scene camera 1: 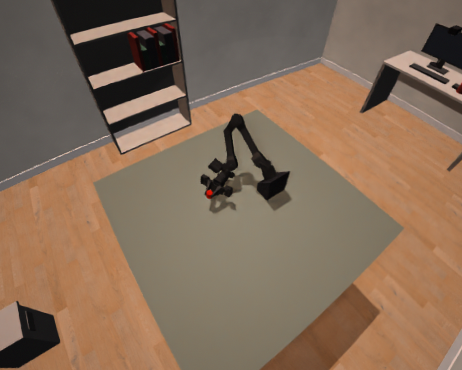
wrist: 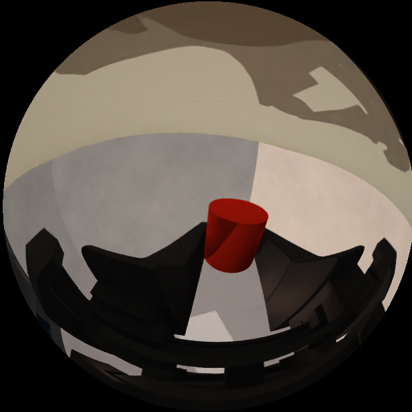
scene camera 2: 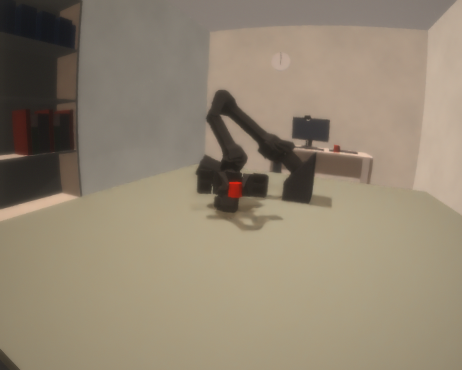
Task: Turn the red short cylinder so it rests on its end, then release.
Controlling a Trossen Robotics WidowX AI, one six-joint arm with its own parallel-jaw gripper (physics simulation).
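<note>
The red short cylinder (scene camera 1: 209,194) (scene camera 2: 235,190) (wrist: 235,237) is held between the fingertips of my gripper (scene camera 1: 210,192) (scene camera 2: 234,190) (wrist: 229,228), which is shut on it. In the scene camera 2 view the cylinder looks close to upright, with its axis near vertical, and it is above the mat. The shadow of the gripper lies on the mat below and apart from it. In the wrist view one flat end of the cylinder faces up in the picture, a finger presses on each side, and a dark shadow falls across its left side.
A grey-green mat (scene camera 1: 240,280) (scene camera 2: 240,290) lies under the arm. The arm's base (scene camera 1: 273,185) (scene camera 2: 299,182) stands to the right of the gripper. A bookshelf (scene camera 1: 147,136) stands beyond the mat. A desk (scene camera 1: 410,60) (scene camera 2: 366,156) with a monitor (scene camera 2: 310,130) stands farther off.
</note>
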